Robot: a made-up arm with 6 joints. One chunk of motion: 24 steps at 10 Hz.
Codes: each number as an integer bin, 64 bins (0 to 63) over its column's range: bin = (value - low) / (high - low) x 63, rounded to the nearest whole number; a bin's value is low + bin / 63 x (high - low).
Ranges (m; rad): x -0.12..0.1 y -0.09..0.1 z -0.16..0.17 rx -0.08..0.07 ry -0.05..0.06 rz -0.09..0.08
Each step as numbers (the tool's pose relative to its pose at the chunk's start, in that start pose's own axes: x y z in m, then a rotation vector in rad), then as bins.
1 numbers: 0.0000 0.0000 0.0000 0.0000 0.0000 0.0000
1 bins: 34 30 31 34 29 33
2 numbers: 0.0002 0.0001 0.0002 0.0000 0.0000 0.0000
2 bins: 34 30 31 34 29 33
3 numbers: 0.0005 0.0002 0.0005 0.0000 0.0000 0.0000
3 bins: 35 30 31 34 29 33
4 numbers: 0.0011 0.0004 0.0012 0.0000 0.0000 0.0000
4 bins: 35 30 31 34 29 33
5 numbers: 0.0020 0.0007 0.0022 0.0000 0.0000 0.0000
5 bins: 35 30 31 34 29 33
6 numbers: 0.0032 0.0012 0.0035 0.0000 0.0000 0.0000
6 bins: 35 30 31 34 29 33
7 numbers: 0.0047 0.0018 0.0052 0.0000 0.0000 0.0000
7 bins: 36 30 32 34 29 33
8 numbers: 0.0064 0.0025 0.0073 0.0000 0.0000 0.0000
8 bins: 36 31 32 34 29 33
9 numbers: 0.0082 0.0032 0.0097 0.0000 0.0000 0.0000
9 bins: 37 31 32 34 29 33
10 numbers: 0.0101 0.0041 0.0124 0.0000 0.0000 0.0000
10 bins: 37 31 33 34 29 33
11 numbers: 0.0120 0.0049 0.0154 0.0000 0.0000 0.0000
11 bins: 38 31 33 34 29 33
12 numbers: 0.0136 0.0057 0.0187 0.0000 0.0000 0.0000
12 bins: 38 32 34 34 29 33
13 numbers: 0.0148 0.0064 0.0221 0.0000 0.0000 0.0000
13 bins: 39 32 35 34 29 33
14 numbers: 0.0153 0.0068 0.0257 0.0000 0.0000 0.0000
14 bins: 39 32 35 34 29 33
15 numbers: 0.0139 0.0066 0.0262 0.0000 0.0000 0.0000
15 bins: 38 32 36 34 29 33
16 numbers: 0.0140 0.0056 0.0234 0.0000 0.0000 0.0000
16 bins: 38 32 35 34 29 33
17 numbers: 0.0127 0.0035 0.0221 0.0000 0.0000 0.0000
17 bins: 38 31 35 34 29 33
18 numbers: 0.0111 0.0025 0.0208 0.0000 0.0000 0.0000
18 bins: 38 31 35 34 29 33
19 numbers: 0.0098 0.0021 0.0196 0.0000 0.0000 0.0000
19 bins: 37 31 34 34 29 33
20 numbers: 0.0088 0.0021 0.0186 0.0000 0.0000 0.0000
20 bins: 37 31 34 34 29 33
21 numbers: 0.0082 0.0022 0.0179 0.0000 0.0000 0.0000
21 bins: 37 31 34 34 29 33
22 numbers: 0.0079 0.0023 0.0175 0.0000 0.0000 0.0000
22 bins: 37 31 34 34 29 33
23 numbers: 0.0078 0.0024 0.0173 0.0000 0.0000 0.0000
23 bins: 37 31 34 34 29 33
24 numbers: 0.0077 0.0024 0.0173 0.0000 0.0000 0.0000
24 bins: 37 31 34 34 29 33
